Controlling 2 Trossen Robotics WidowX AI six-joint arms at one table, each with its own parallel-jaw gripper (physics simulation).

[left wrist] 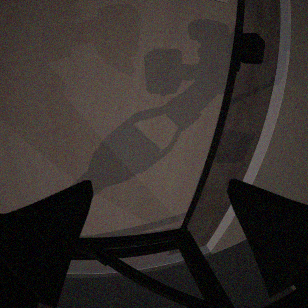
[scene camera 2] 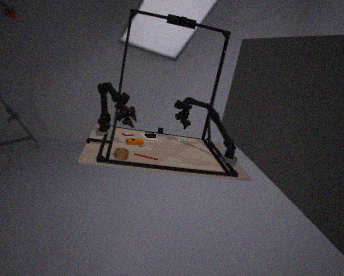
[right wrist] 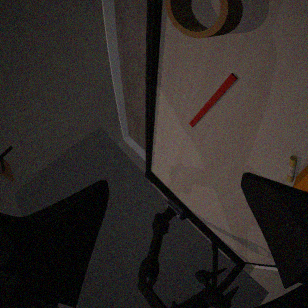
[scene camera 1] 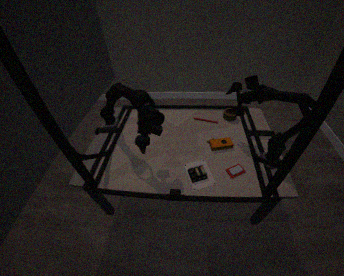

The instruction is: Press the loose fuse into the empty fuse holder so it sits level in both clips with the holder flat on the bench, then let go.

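Places are measured from the left arm's base along level axes (x back, y right, z up), in metres.
Where they show: left gripper, fingertip midpoint: (left wrist: 161, 187) (scene camera 2: 182, 126) (right wrist: 231, 277) (scene camera 1: 144, 148); right gripper, fingertip midpoint: (scene camera 2: 135, 124) (right wrist: 177, 184) (scene camera 1: 226, 101); left arm's base at its link origin: (scene camera 2: 228, 157) (right wrist: 171, 210) (scene camera 1: 110, 122); right arm's base at its link origin: (scene camera 2: 102, 130) (scene camera 1: 271, 158).
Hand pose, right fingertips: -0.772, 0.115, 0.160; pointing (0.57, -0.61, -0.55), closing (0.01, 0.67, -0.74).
Each offset is from my right fingertips to the top centre of the thing, as dx, dy, dz. "spot": to the spot under its first point.
The loose fuse {+0.107, +0.109, -0.193} (right wrist: 292, 169), a small yellowish cylinder, lies on the bench beside the orange block in the right wrist view. The black fuse holder {+0.216, +0.343, -0.172} (scene camera 1: 197, 175) (scene camera 2: 150, 135) rests on a white card {spot: +0.165, +0.384, -0.205} (scene camera 1: 210, 179) near the front of the bench in scene camera 1; pale cylindrical detail shows in it, too small to tell seating. My left gripper (scene camera 1: 143, 150) (scene camera 2: 185, 125) (left wrist: 161, 187) is open and empty above the left part of the bench. My right gripper (scene camera 2: 131, 120) (right wrist: 177, 184) is open and empty, raised near the bench's right side in scene camera 1, away from the holder.
An orange block {+0.053, +0.157, -0.173} (scene camera 1: 221, 144) (scene camera 2: 135, 142), a red-rimmed flat item {+0.020, +0.350, -0.193} (scene camera 1: 235, 171), a red stick {+0.096, -0.091, -0.201} (scene camera 1: 205, 120) (scene camera 2: 146, 156) (right wrist: 213, 100) and a brown ring {-0.086, -0.109, -0.157} (scene camera 1: 230, 115) (scene camera 2: 121, 153) (right wrist: 198, 34) lie on the bench. Dark frame bars border it.
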